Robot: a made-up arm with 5 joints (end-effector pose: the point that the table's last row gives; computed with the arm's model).
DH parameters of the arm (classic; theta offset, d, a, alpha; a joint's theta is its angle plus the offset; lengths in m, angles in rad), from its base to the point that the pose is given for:
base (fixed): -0.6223 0 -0.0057 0
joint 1: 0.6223 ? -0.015 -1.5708
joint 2: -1.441 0 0.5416 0
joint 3: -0.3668 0 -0.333 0
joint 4: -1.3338 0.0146 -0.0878 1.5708
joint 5: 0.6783 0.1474 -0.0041 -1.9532
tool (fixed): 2.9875 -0.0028 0 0
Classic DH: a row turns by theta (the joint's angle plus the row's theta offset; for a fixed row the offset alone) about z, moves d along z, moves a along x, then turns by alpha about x.
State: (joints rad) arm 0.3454 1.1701 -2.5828 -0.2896 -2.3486
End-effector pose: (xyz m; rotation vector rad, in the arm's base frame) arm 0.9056 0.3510 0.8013 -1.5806 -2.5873 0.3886
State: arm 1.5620 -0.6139 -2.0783 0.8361 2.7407
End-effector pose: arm -0.0235 -0.0747 1.4493 0.3272 1.9043 -0.1998
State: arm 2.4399 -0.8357 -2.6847 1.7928 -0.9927
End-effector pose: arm 0.3125 -0.2822 1.3201 1.2826 -1.5108 0.6861
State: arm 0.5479 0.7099 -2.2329 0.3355 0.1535
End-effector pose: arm 0.7466 0.4733 0.9724 -0.2977 -0.6396 -0.8538
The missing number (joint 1, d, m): 0.5215
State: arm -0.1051 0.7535 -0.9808 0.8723 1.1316
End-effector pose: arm 0.5244 -0.0412 0.3982 -1.4728 1.5210 -1.4736
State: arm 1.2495 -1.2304 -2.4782 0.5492 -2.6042
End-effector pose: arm -0.2848 -0.7772 1.1448 0.5910 2.1929 1.4324
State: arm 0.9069 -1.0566 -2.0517 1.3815 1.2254
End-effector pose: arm -0.2491 -0.2903 1.2788 0.6188 0.1952 -0.8281
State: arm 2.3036 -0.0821 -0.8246 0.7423 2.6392
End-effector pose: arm -0.2997 0.3045 0.7919 -1.0887 0.6629 -0.9177
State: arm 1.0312 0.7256 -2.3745 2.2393 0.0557
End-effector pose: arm 0.3474 0.6105 0.8070 -1.6195 0.0416 0.3815
